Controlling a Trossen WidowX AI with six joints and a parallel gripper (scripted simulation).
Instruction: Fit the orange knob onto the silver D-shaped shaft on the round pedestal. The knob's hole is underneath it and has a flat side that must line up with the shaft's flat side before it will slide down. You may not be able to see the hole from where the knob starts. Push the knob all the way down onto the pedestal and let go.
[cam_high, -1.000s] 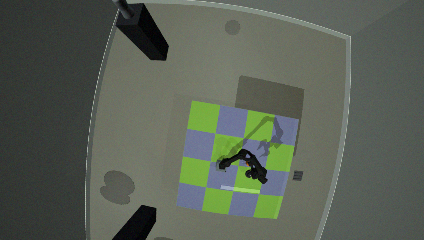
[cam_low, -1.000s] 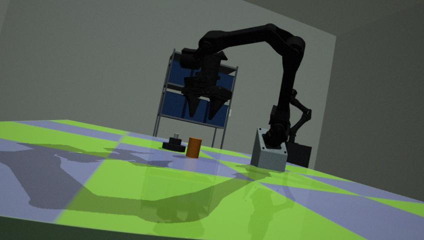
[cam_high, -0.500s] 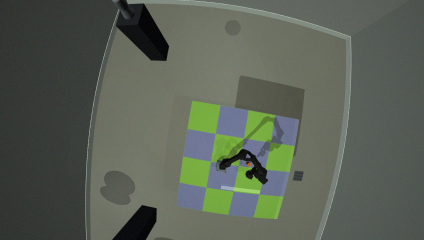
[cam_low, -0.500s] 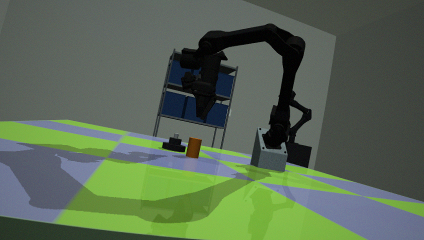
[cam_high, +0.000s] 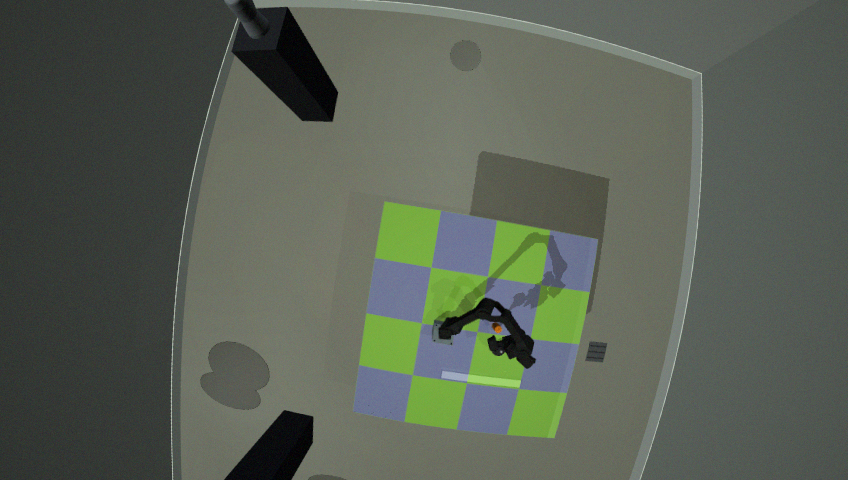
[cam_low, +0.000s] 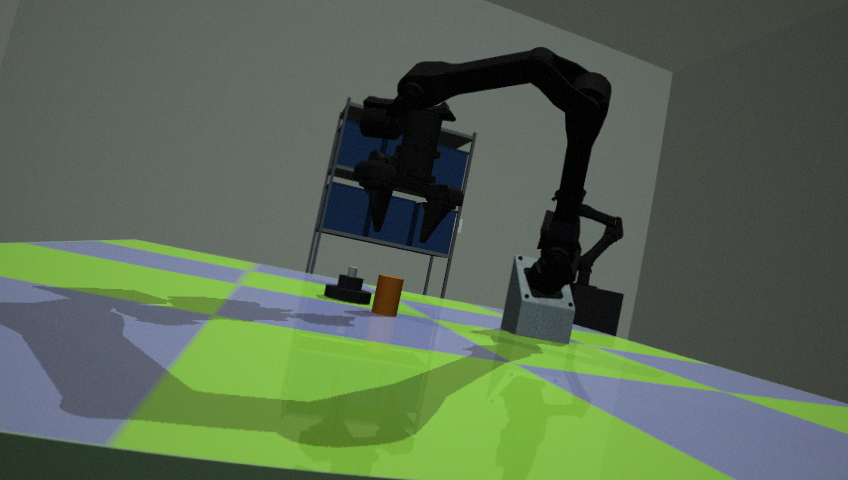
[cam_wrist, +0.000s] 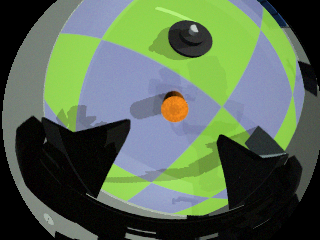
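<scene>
The orange knob is 8 cm below my gripper tip. From my gripper tip the other things lie so: black round pedestal 4 cm ahead, 13 cm to the right, 9 cm below.
</scene>
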